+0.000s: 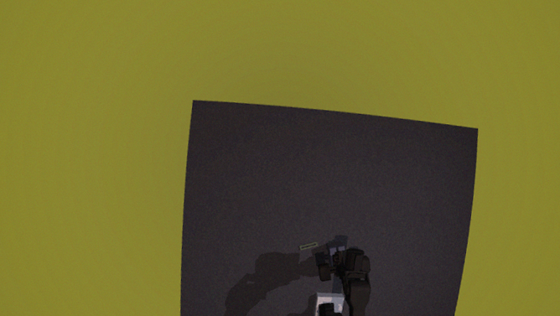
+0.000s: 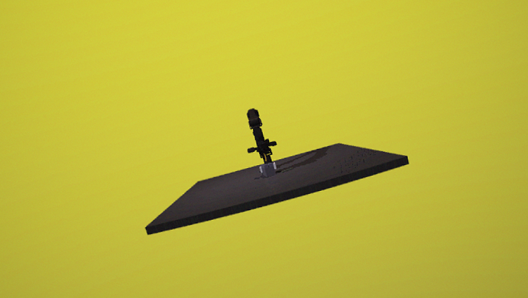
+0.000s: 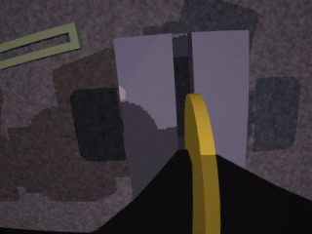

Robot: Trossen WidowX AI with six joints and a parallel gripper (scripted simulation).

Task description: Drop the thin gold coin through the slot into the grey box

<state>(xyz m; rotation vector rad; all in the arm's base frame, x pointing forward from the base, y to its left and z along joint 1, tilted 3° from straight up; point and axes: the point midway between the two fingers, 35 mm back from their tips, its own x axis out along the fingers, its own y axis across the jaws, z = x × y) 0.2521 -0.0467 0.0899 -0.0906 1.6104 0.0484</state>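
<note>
The gold coin lies 2 cm above my gripper tip.
</note>
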